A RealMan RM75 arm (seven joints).
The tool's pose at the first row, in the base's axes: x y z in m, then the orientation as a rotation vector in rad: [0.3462, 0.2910, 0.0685, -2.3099, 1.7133, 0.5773]
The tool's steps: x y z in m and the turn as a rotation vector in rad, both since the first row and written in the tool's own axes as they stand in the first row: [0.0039, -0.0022, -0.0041, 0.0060, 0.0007, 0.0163]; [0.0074, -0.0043, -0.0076, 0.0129, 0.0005, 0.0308]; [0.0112, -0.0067, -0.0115, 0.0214, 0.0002, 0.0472]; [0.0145, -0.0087, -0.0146, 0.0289, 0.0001, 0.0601]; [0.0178, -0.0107, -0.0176, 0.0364, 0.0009, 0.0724]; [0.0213, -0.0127, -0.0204, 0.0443, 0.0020, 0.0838]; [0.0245, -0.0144, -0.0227, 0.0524, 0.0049, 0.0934]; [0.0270, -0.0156, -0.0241, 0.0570, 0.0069, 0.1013]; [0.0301, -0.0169, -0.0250, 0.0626, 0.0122, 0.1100]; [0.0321, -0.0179, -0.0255, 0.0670, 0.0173, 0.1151]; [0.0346, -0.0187, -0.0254, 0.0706, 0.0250, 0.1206]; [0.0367, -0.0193, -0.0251, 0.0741, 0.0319, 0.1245]
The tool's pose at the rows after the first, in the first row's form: [0.3500, 0.2867, 0.0704, -2.2944, 1.7333, 0.5736]; [0.3535, 0.2829, 0.0719, -2.2789, 1.7505, 0.5697]; [0.3575, 0.2788, 0.0737, -2.2607, 1.7697, 0.5646]; [0.3608, 0.2753, 0.0749, -2.2458, 1.7846, 0.5596]; [0.3641, 0.2719, 0.0761, -2.2319, 1.7990, 0.5535]; [0.3674, 0.2684, 0.0770, -2.2185, 1.8123, 0.5466]; [0.3702, 0.2652, 0.0776, -2.2075, 1.8242, 0.5372]; [0.3722, 0.2629, 0.0777, -2.1995, 1.8340, 0.5319]; [0.3744, 0.2602, 0.0771, -2.1923, 1.8460, 0.5223]; [0.3759, 0.2586, 0.0766, -2.1886, 1.8538, 0.5134]; [0.3773, 0.2567, 0.0754, -2.1867, 1.8634, 0.5026]; [0.3783, 0.2552, 0.0742, -2.1856, 1.8706, 0.4925]
